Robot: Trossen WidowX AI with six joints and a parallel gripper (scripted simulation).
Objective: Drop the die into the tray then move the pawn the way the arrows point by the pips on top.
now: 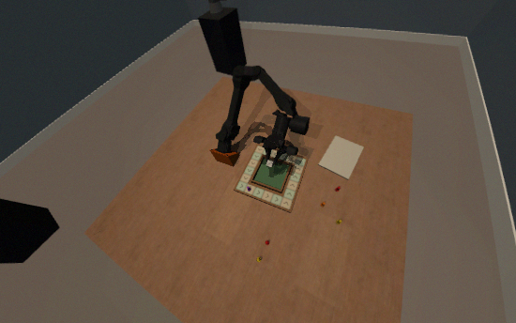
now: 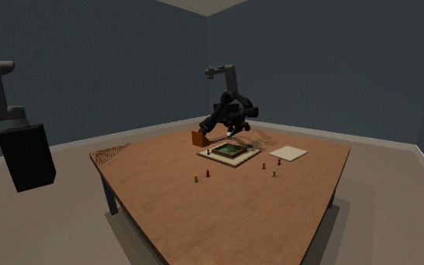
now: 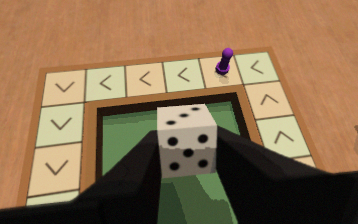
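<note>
The grey die lies right at my gripper tip. Also, from my gripper tip: white sheet 260 mm to the left, 250 mm ahead, 110 mm below; then purple pawn 120 mm to the right, 90 mm below, 50 mm behind; then green dice tray 110 mm below.
</note>
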